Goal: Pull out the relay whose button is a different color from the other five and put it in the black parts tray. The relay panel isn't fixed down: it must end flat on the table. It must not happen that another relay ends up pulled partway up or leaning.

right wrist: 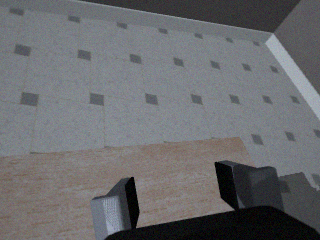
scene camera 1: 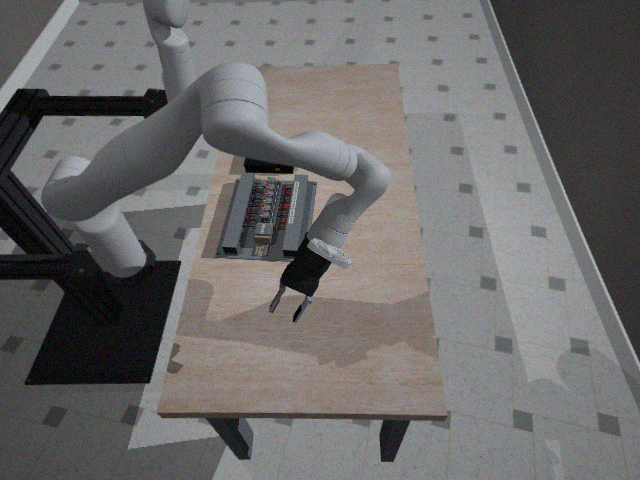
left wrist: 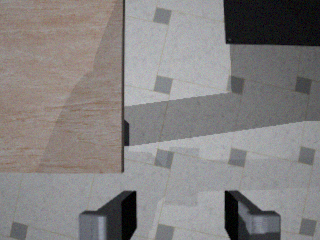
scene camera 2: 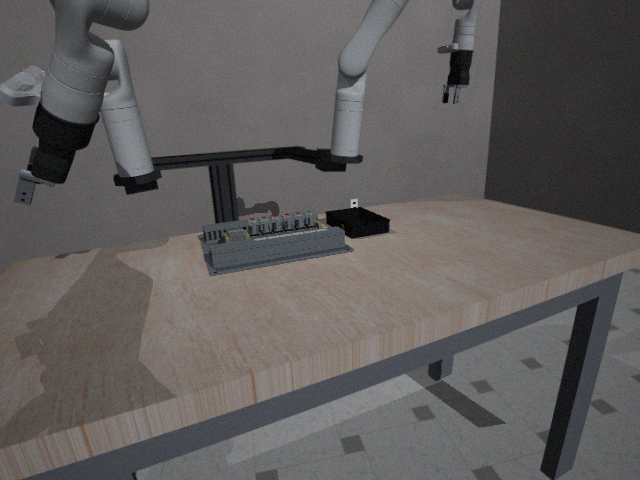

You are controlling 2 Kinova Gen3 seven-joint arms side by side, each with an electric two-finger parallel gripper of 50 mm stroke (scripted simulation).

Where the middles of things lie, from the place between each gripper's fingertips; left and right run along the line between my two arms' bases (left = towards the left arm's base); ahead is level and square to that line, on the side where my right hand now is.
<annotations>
The grey relay panel (scene camera 1: pixel 279 240) lies 43 cm to the left of my right hand (scene camera 2: pixel 27 191), 19 cm below it and 11 cm behind it. Round my right hand: black parts tray (scene camera 2: pixel 357 222) 68 cm to the left, 20 cm below, 13 cm behind.
I see my left gripper (scene camera 2: pixel 450 103) 560 mm to the left of the black parts tray, 330 mm above it and 270 mm short of it. Round my left hand: grey relay panel 810 mm to the right, 320 mm below, 290 mm ahead.
</annotations>
